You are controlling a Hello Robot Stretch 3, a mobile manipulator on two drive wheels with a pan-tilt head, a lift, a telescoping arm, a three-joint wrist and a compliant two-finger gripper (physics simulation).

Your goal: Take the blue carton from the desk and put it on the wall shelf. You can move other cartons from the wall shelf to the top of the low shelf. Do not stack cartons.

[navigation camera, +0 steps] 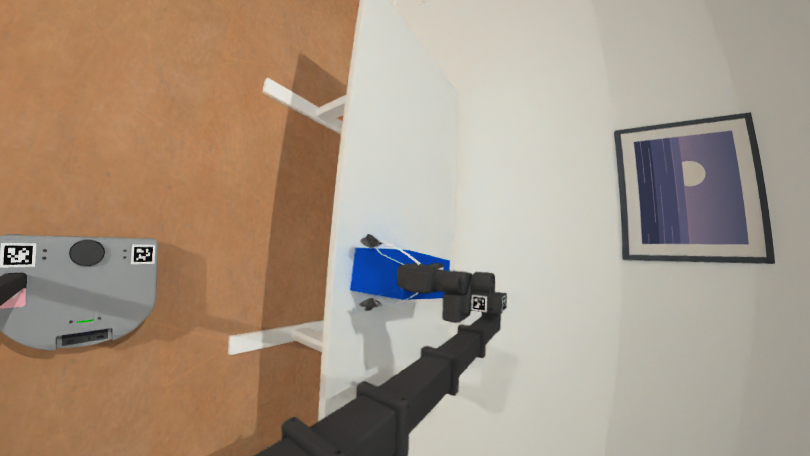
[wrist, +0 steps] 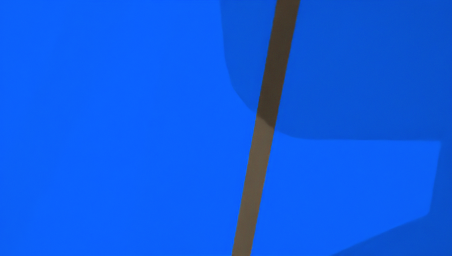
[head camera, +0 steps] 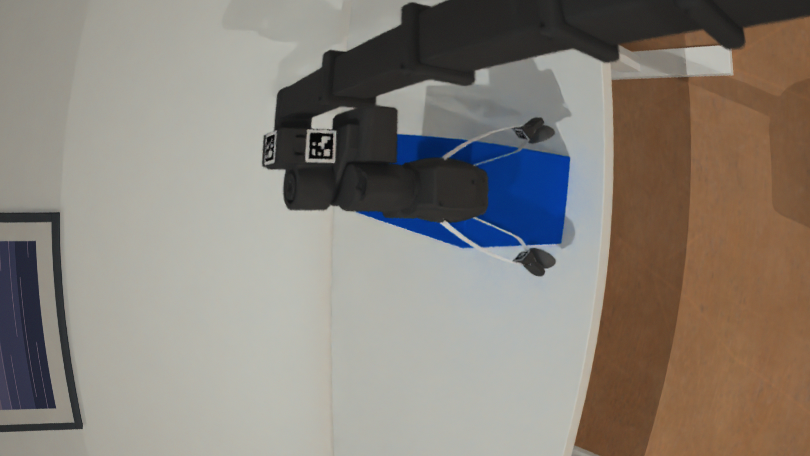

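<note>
The blue carton (head camera: 524,212) (navigation camera: 376,283) (wrist: 125,125) stands on the white desk (head camera: 453,339) (navigation camera: 396,141). In the wrist view its blue face, crossed by a narrow brown strip, fills the picture at very close range. My gripper (head camera: 534,196) (navigation camera: 370,272) is open, with one finger beside each long side of the carton near its end at the desk's front edge. Both fingertips look apart from the carton's sides. The wrist covers part of the carton in the head view. The fingers do not show in the wrist view. The wall shelf and low shelf do not show.
The white wall rises behind the desk, with a framed picture (head camera: 70,339) (navigation camera: 622,198) on it. My telescoping arm (head camera: 470,39) (navigation camera: 379,416) reaches over the desk. My base (navigation camera: 113,283) stands on the brown floor (head camera: 736,339) (navigation camera: 170,113). White desk legs (navigation camera: 255,342) stick out below the desk.
</note>
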